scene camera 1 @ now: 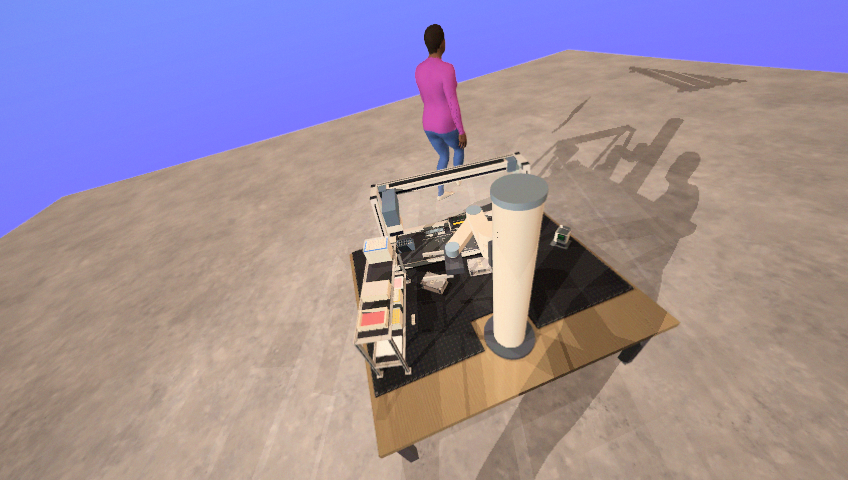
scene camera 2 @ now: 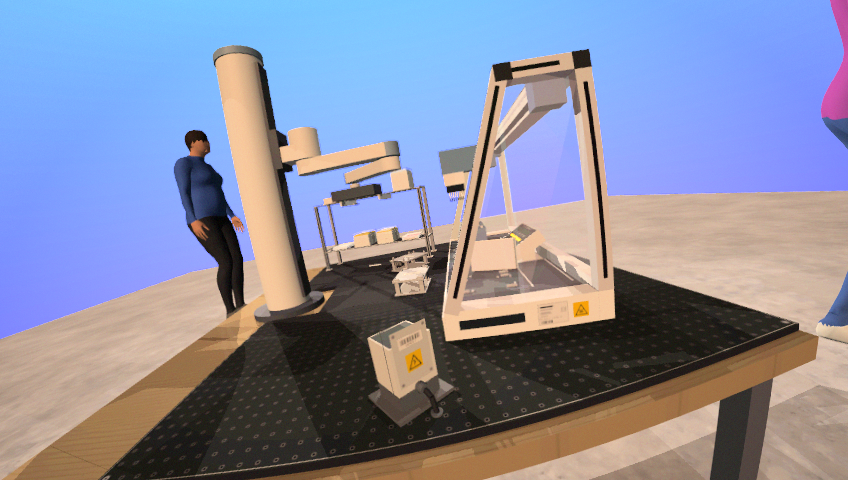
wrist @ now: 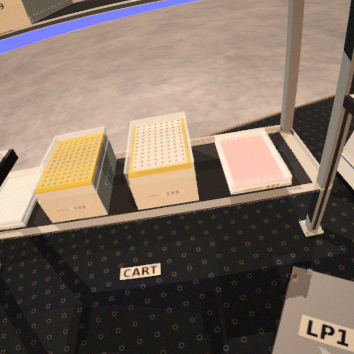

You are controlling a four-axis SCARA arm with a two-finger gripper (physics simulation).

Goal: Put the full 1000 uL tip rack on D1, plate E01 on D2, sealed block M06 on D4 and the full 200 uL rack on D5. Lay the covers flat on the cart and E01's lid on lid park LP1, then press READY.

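My gripper (wrist: 170, 105) (scene camera 1: 454, 266) (scene camera 2: 365, 201) is open and empty beside the cart (wrist: 115, 218) (scene camera 1: 378, 272). In the wrist view its black fingertips show at the left and right edges. On the cart's lower shelf stand a yellow-topped rack with dark holes (wrist: 75, 162) and a yellow-topped rack with a pale top (wrist: 161, 147), both labelled 200. I cannot tell which is full. A pink plate (wrist: 252, 160) lies right of them; its label is too small to read. A white plate (wrist: 17, 195) is at the left. Lid park LP1 (wrist: 315, 305) (scene camera 1: 434, 284) carries no lid.
The cart's upper shelf holds a blue-edged box (scene camera 1: 376, 251), a beige box (scene camera 1: 374, 290) and a red-topped item (scene camera 1: 373, 318). A cart post (wrist: 295, 65) rises at the right. The framed deck machine (scene camera 2: 535, 306), arm column (scene camera 1: 514, 273) and small control box (scene camera 1: 561, 236) (scene camera 2: 401, 362) stand on the table. Two people stand nearby.
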